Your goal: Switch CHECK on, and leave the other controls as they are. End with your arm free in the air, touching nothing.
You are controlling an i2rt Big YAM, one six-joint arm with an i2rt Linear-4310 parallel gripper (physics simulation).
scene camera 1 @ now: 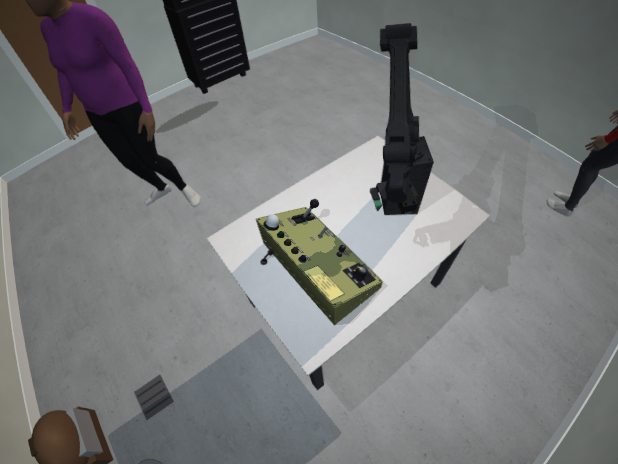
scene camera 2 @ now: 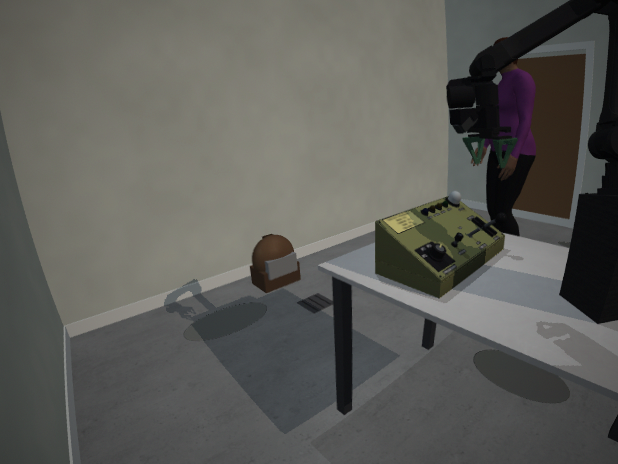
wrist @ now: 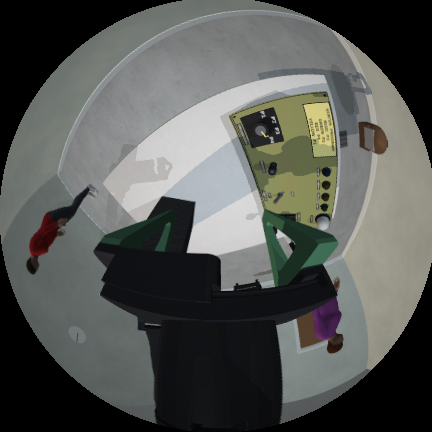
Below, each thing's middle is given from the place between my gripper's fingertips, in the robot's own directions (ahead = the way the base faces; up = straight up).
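Relative to the olive control box (scene camera 2: 402, 241), my hand is 270 mm above, 240 mm short of it and 120 mm to the left of it.
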